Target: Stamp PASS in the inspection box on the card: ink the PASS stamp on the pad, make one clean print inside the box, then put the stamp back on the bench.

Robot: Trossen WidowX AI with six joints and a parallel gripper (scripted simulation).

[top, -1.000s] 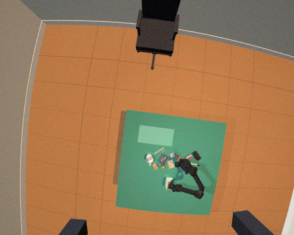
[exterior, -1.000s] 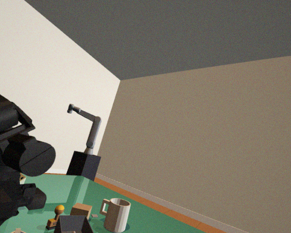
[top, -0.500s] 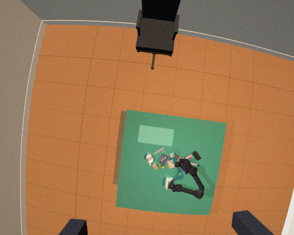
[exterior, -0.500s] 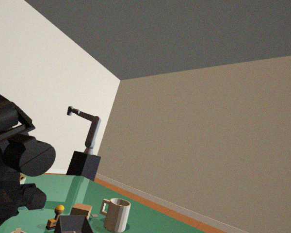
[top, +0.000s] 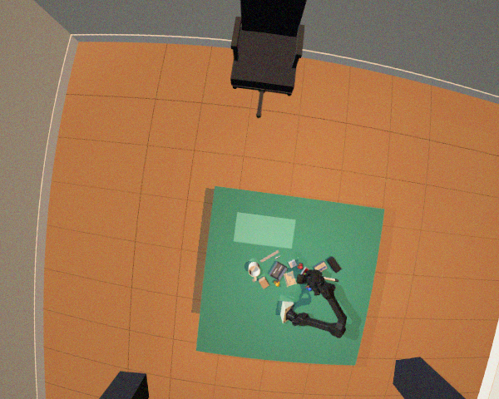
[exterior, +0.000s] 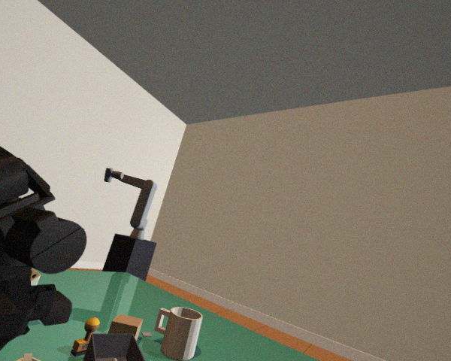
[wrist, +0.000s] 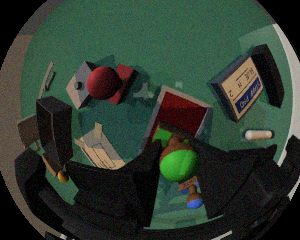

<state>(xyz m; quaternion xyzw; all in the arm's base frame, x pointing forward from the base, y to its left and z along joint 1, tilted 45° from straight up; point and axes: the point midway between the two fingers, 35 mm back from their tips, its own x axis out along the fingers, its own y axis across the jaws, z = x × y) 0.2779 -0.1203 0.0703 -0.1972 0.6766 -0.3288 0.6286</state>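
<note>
Right now my gripper tip is 3 cm above the red ink pad. The rest, counted from my gripper tip: striped card (12 cm to the left, 4 cm below, 4 cm behind); then blue stamp (10 cm behind, 2 cm to the right, 2 cm below); then red-knobbed stamp (6 cm ahead, 5 cm to the left, 2 cm below).
</note>
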